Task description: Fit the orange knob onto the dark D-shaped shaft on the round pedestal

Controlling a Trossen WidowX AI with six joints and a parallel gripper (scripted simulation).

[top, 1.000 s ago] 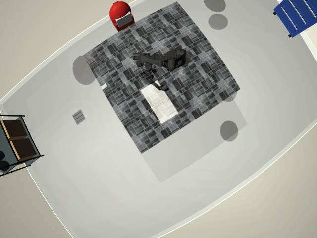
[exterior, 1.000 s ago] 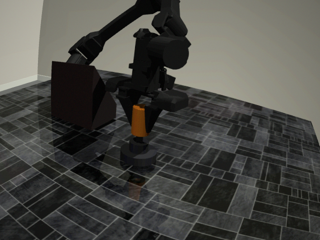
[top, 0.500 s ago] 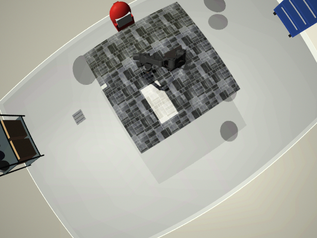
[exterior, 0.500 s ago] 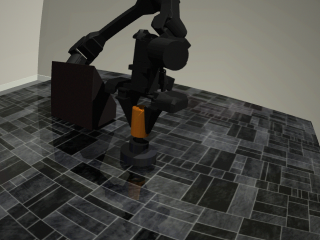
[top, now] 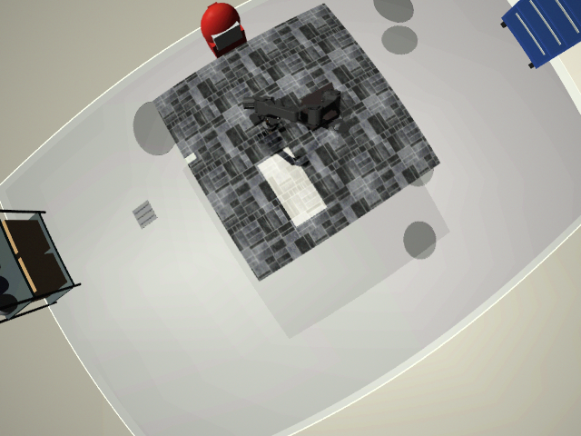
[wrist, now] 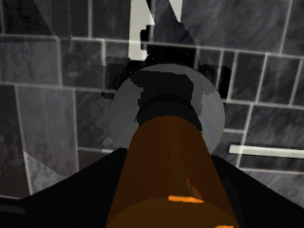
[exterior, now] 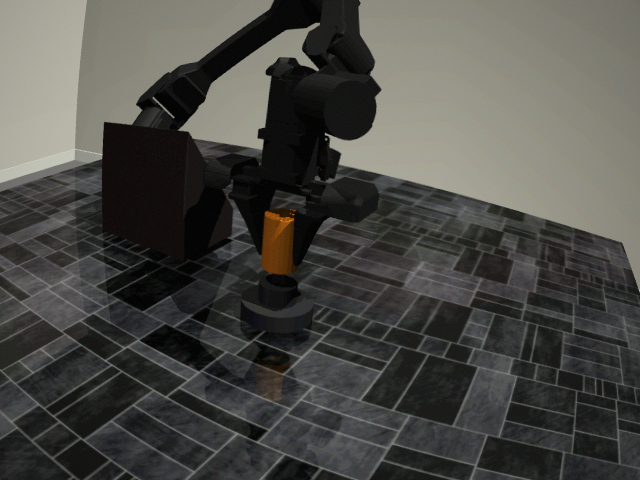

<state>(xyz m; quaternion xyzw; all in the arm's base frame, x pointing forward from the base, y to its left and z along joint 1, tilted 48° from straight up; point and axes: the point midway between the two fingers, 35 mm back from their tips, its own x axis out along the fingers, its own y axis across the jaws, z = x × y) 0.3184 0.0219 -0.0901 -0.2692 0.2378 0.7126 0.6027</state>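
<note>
Now: gripper tip 2 cm below the orange knob. From my gripper tip the other things lie so: round pedestal (4 cm below).
</note>
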